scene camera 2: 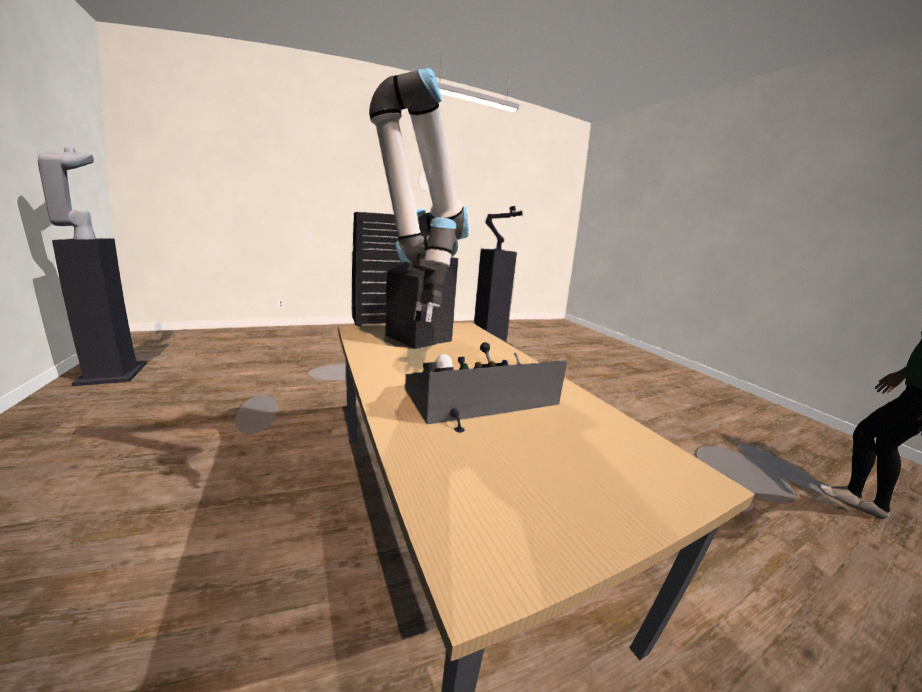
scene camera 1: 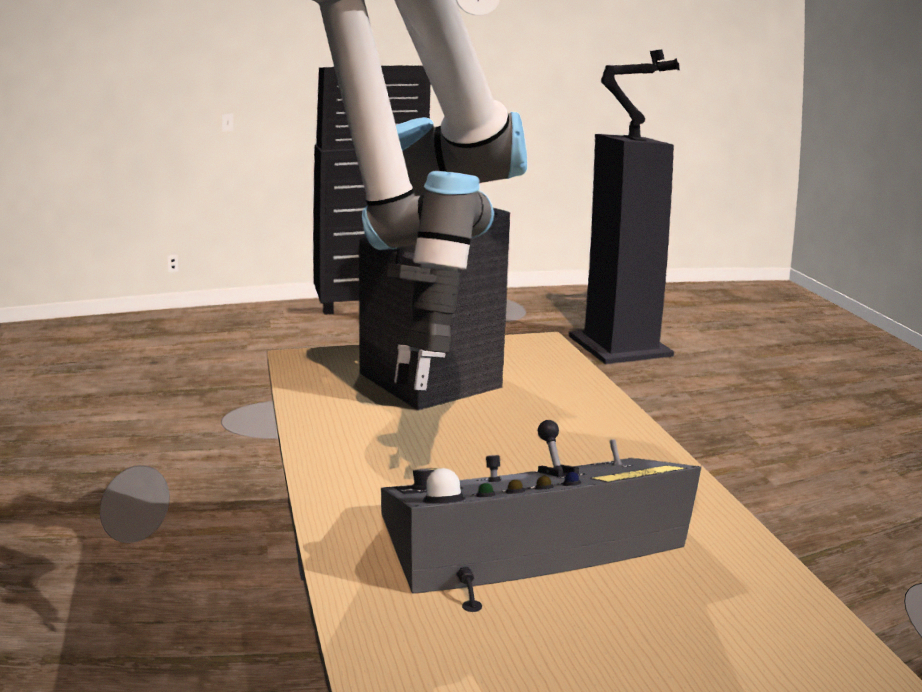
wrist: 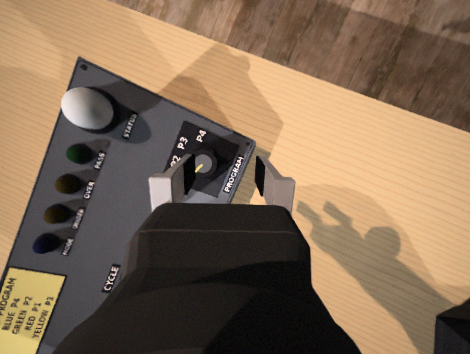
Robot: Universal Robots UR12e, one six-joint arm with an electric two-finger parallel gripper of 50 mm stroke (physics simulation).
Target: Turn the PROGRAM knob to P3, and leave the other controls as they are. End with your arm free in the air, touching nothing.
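Places are measured from the arm's base along level axes (x left, y back, z up), in millimetres.
Pixels of known places: gripper, fingertip midpoint: [scene camera 2: 422, 321] [scene camera 1: 410, 386] [wrist: 225, 167].
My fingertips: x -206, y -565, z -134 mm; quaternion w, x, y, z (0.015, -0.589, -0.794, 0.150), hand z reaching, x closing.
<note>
Ahead of a thing's pixels: the offset from my fingertips to its top centre. "spot": to the spot under its first point.
The PROGRAM knob {dy -63, dx +12, dz -124 mm} [scene camera 1: 422, 478] [wrist: 204, 163] is a round dark knob on the grey console [scene camera 1: 551, 534] [scene camera 2: 495, 393] [wrist: 117, 200]. In the wrist view its yellow pointer mark faces lower left, away from the P3 and P4 labels. The P1 label does not show there, and the left finger partly covers P2. My gripper [scene camera 1: 411, 374] [scene camera 2: 423, 315] [wrist: 225, 167] is open and empty. It hangs in the air above and behind the knob end of the console, apart from it. In the wrist view the knob shows between the fingertips, nearer the left one.
The console also carries a white status dome {spot: dy -232, dx -15, dz -62 mm} [scene camera 1: 443, 484] [wrist: 88, 108], small coloured lamps, a short MODE knob {dy -64, dx +132, dz -117 mm} [scene camera 1: 493, 464], a black-ball lever {dy -21, dx +255, dz -87 mm} [scene camera 1: 548, 430], a toggle {dy -77, dx +371, dz -124 mm} [scene camera 1: 615, 452] and a yellow label {spot: dy -236, dx +323, dz -100 mm} [scene camera 1: 636, 473] [wrist: 30, 310]. A dark block [scene camera 1: 439, 327] stands at the table's back.
</note>
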